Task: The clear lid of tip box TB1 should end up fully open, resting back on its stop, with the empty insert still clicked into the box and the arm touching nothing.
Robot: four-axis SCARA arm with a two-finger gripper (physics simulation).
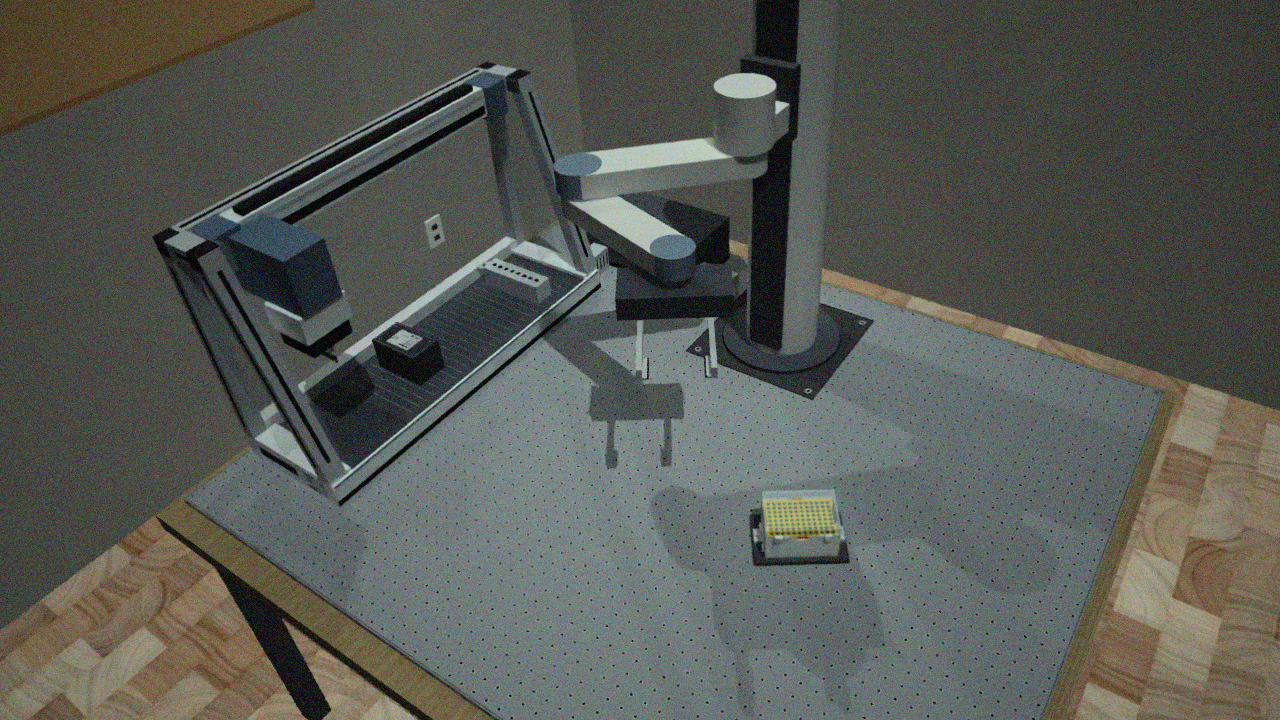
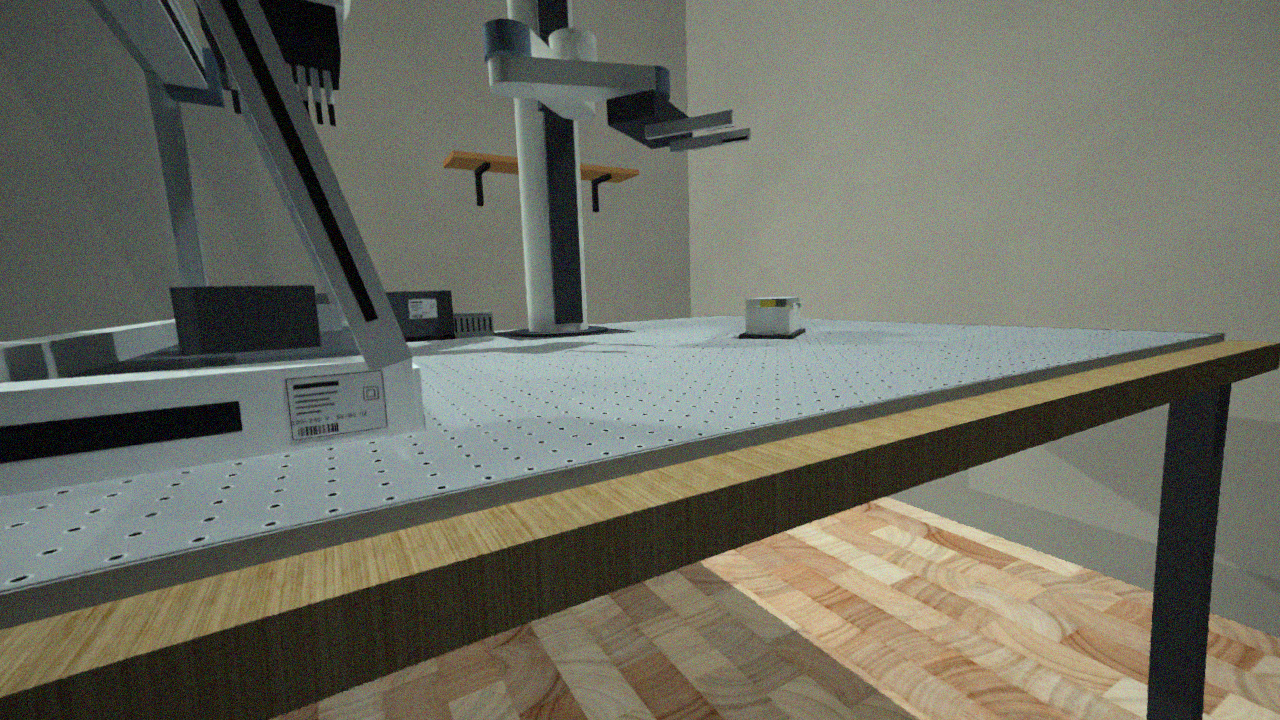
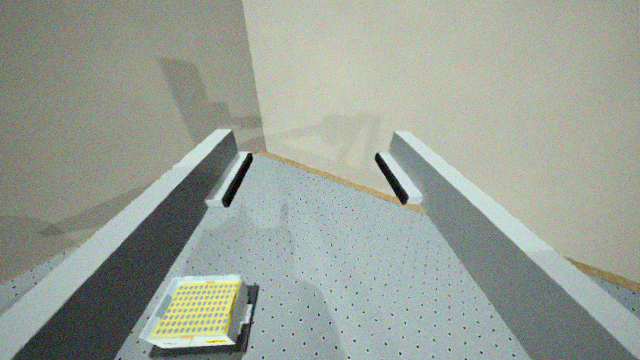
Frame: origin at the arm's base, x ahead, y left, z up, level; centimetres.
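Seen in the pictures: gripper, fingertip midpoint: (image 1: 676,374) (image 2: 741,126) (image 3: 315,144); arm's base, link origin: (image 1: 780,340).
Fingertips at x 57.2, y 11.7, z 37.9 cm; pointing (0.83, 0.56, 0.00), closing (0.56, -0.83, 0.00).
Offsets run from my fingertips to a thing's top centre. "*": to the spot under its first point.
Tip box TB1 @(dz -28.9, dx -9.6, dy +16.9 cm) (image 1: 801,543) (image 2: 771,317) (image 3: 197,344) stands upright on a dark base plate @(* dz -35.8, dx -5.3, dy +19.3 cm) (image 1: 799,560) (image 2: 771,335) (image 3: 254,295). The yellow insert @(dz -29.2, dx -9.6, dy +16.9 cm) (image 1: 799,517) (image 3: 197,307) with its grid of holes sits level in the box. The clear lid @(* dz -28.9, dx -12.4, dy +15.2 cm) (image 1: 799,494) (image 3: 215,277) appears closed over it; its fine edges are hard to make out. My gripper (image 1: 677,368) (image 2: 739,127) (image 3: 315,144) is high above the table and well away from the box. Its two fingers stand apart with nothing between them, so it is open.
A gantry machine (image 1: 487,85) (image 2: 335,405) stands at the table's left side, with a dark block @(* dz -24.7, dx -1.9, dy -66.0 cm) (image 1: 407,351) on its deck and a hanging pipetting head @(* dz +11.6, dx +20.2, dy -58.2 cm) (image 1: 286,264). The arm's column (image 1: 805,223) (image 2: 537,223) rises at the back. A wall shelf (image 2: 483,162) is behind it.
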